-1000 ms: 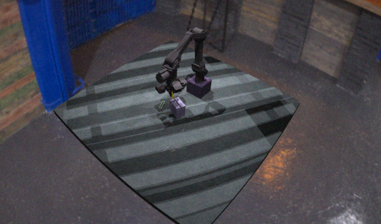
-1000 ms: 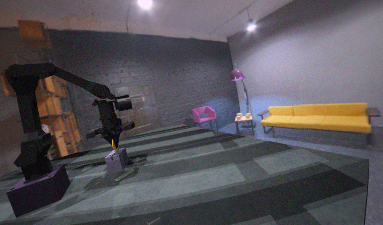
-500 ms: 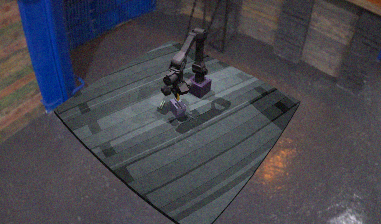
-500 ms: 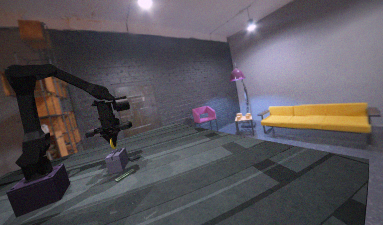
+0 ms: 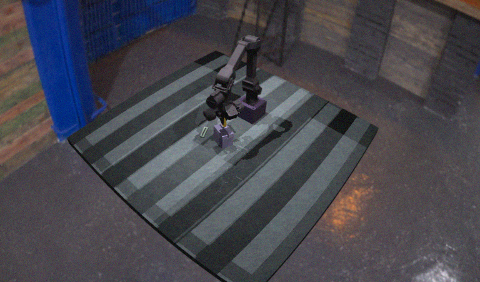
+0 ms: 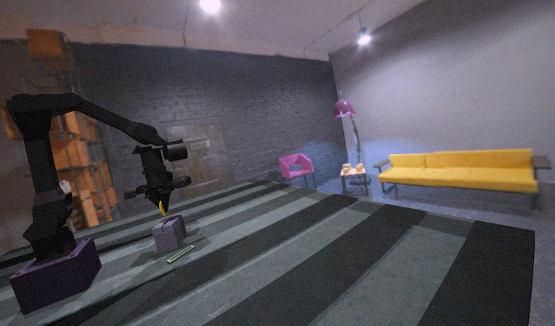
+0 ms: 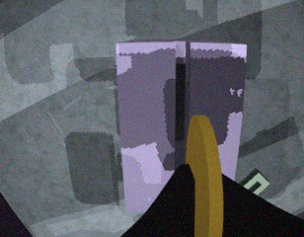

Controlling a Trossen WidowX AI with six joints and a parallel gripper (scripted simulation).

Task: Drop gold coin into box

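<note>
Now: the gold coin 20 mm above my gripper tip.
</note>
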